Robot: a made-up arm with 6 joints.
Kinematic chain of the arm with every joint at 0, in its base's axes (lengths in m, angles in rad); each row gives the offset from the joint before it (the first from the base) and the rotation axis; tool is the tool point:
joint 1: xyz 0 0 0.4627 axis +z
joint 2: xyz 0 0 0 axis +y
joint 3: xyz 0 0 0.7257 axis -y
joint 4: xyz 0 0 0 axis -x
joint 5: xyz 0.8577 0 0 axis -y
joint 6: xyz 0 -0.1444 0 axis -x
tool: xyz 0 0 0
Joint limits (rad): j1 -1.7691..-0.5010 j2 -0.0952..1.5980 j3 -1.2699..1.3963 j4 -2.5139..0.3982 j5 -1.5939..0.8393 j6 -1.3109..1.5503
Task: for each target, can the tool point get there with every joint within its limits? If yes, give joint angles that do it. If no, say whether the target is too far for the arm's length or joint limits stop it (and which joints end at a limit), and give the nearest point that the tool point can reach.
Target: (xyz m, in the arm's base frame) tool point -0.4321 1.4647 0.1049
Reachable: no: joint limits stop it (at a limit: joint 2, joint 4) | nearest point -0.0478 0.1621 0.2863 | short by 1.370 m
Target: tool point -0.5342 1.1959 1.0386
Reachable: no: joint limits stop it (at a limit: joint 2, joint 3) | nearest point -0.0620 0.1388 0.3321 | short by 1.356 m
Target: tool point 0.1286 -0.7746 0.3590
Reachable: yes | joints -1.4522 0.4849 -0.3852 -1.8232 0.1909 0.9700
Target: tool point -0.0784 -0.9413 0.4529
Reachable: yes | joints -1.6234 0.5149 -0.1514 -1.3699 0.0892 -0.4894
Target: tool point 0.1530 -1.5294 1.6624
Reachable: no: too far | nearest point 0.1246 -1.2460 1.4401 | short by 0.361 m
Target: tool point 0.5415 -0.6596 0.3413
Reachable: yes | joints -0.7983 0.5660 -0.2992 -1.0449 -1.1331 0.3240
